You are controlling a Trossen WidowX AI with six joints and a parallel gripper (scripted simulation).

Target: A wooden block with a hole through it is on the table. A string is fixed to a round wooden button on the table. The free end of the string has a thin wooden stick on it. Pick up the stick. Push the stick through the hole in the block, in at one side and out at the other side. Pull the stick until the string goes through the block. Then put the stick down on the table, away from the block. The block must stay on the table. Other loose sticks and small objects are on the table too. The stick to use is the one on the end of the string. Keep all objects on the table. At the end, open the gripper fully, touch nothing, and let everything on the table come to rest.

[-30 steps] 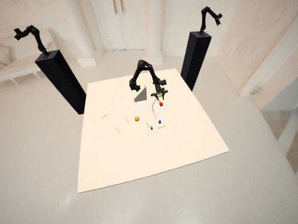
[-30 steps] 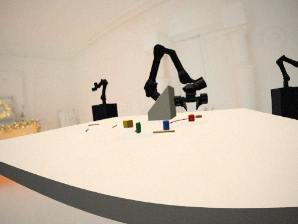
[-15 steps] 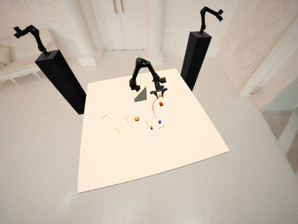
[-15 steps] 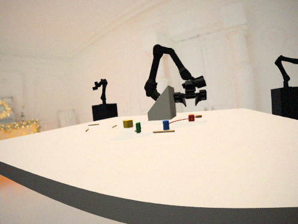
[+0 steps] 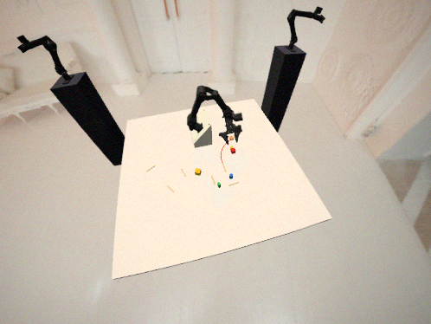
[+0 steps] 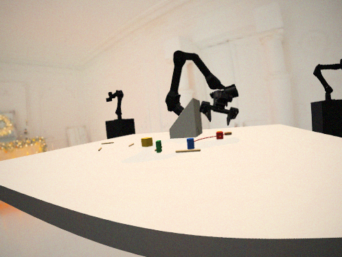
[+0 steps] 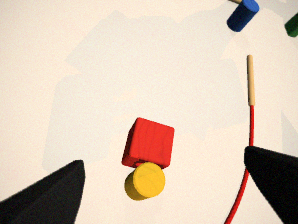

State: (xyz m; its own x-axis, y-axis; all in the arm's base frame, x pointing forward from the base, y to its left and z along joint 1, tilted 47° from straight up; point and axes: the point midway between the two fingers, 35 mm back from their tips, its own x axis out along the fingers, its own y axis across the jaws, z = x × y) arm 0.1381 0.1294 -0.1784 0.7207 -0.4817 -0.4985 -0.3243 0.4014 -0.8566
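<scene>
Right now the yellow round button is 50 mm below my gripper tip. Round my gripper tip: blue cylinder 240 mm ahead, 70 mm to the right, 50 mm below; red block 50 mm below, 30 mm ahead; round wooden button 120 mm behind, 60 mm below, 30 mm to the left.
</scene>
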